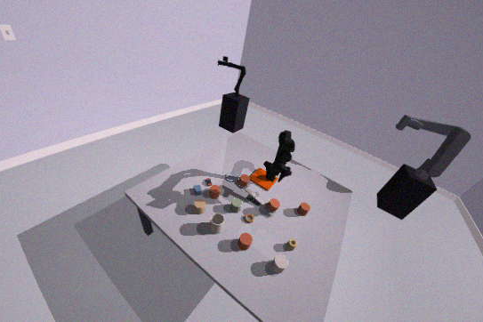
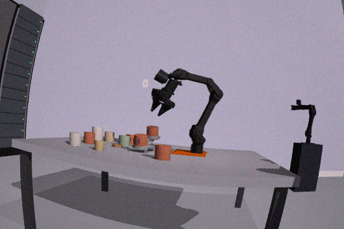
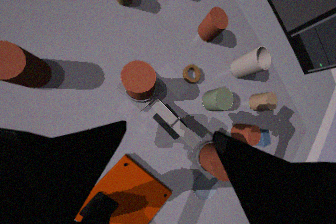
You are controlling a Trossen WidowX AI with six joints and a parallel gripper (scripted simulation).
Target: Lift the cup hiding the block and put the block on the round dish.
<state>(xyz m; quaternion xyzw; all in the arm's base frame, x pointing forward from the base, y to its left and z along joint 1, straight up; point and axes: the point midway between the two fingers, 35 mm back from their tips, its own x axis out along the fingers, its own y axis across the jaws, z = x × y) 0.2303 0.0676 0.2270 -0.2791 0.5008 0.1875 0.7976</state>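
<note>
Now: the grey block 50 mm ahead of my gripper tip, 80 mm to the left of it and 170 mm below it. Round my gripper tip: balance (50 mm ahead, 60 mm to the right, 190 mm below); then pale round dish (30 mm behind, 310 mm to the right, 210 mm below); then balance beam (40 mm ahead, 60 mm to the right, 170 mm below).
</note>
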